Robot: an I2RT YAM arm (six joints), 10 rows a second.
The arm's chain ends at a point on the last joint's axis. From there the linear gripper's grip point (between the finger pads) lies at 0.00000 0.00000 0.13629 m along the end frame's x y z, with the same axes.
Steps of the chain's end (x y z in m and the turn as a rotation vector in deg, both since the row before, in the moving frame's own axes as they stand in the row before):
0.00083 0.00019 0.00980 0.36 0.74 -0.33
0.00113 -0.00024 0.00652 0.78 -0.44 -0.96
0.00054 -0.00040 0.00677 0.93 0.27 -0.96
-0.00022 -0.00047 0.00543 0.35 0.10 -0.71
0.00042 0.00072 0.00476 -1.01 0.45 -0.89
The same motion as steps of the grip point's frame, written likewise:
0.00259 -0.00067 0.00979 0.36 0.74 -0.33
0.00007 -0.00209 0.00650 0.78 -0.44 -0.96
0.00116 -0.00262 0.00675 0.93 0.27 -0.96
0.00001 -0.00130 0.00543 0.35 0.10 -0.71
0.00151 0.00311 0.00473 -1.01 0.45 -0.89

